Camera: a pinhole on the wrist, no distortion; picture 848 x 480 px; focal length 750.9 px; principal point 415.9 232.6 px. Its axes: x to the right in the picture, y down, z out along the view. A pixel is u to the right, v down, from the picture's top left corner.
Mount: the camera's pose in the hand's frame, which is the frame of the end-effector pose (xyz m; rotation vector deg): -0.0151 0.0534 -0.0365 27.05 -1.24 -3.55
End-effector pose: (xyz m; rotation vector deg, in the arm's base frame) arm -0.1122 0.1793 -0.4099 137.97 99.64 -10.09
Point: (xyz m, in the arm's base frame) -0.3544 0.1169 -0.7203
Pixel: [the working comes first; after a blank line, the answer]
In the camera's frame: -0.0388 -0.0954 0.4452

350 72
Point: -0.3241 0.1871 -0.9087
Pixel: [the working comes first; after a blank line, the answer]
In the camera's frame: 0.0733 -0.0163 0.5953

508 212
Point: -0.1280 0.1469 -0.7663
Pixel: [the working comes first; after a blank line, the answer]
In the camera's frame: 0.0561 0.1085 0.3844

525 445
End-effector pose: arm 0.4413 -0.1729 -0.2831 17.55 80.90 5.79
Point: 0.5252 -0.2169 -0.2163
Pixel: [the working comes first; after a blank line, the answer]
In the camera's frame: -0.0408 -0.0021 0.1517

214 222
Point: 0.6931 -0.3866 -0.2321
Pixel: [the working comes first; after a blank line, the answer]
In the camera's frame: -0.0303 -0.0479 0.3863

357 139
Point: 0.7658 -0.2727 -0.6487
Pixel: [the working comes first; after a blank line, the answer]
In the camera's frame: 0.4064 -0.0191 0.3701

outside the picture
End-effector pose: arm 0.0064 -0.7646 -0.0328 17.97 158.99 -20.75
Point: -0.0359 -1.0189 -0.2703
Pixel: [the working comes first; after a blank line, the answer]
In the camera's frame: 0.1100 -0.0780 0.3912

627 83
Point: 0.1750 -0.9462 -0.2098
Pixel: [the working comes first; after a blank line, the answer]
In the camera's frame: -0.0997 0.0013 0.3350

192 236
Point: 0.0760 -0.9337 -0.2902
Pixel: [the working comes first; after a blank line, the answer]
In the camera's frame: 0.0213 0.0300 0.3662

460 294
